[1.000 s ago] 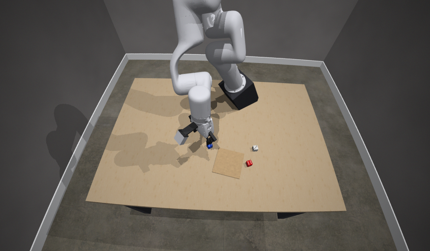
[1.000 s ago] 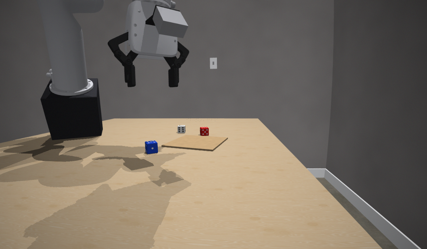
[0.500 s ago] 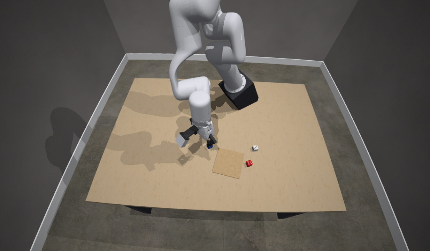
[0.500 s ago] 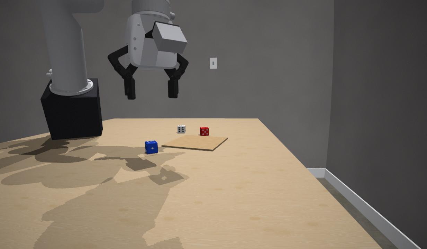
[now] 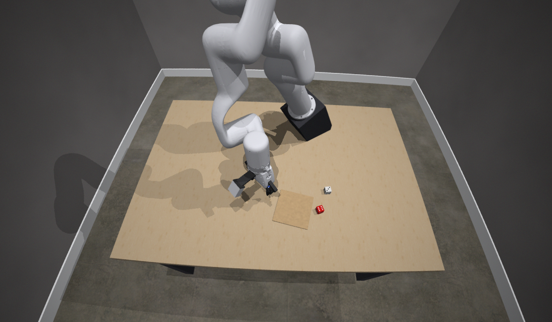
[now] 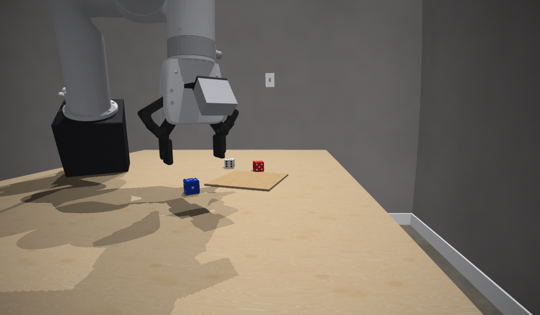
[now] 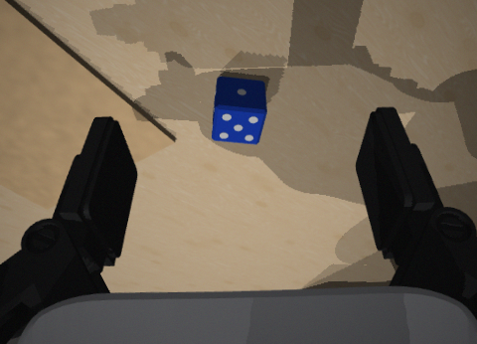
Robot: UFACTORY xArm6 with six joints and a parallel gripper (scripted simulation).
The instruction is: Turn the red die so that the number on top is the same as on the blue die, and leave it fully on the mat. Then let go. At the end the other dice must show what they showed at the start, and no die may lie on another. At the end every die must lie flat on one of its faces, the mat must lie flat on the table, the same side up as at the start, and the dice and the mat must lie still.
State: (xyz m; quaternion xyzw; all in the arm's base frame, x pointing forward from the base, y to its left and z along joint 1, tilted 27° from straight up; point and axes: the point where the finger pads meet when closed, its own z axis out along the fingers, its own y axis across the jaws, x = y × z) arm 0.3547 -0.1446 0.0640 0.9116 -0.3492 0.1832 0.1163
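Now: hand 20 mm past the blue die, 30 mm to the right of it and 60 mm above it. Also, from my hand: mat 70 mm ahead, 130 mm to the left, 70 mm below; red die 70 mm ahead, 230 mm to the left, 60 mm below; white die 10 mm behind, 270 mm to the left, 60 mm below.
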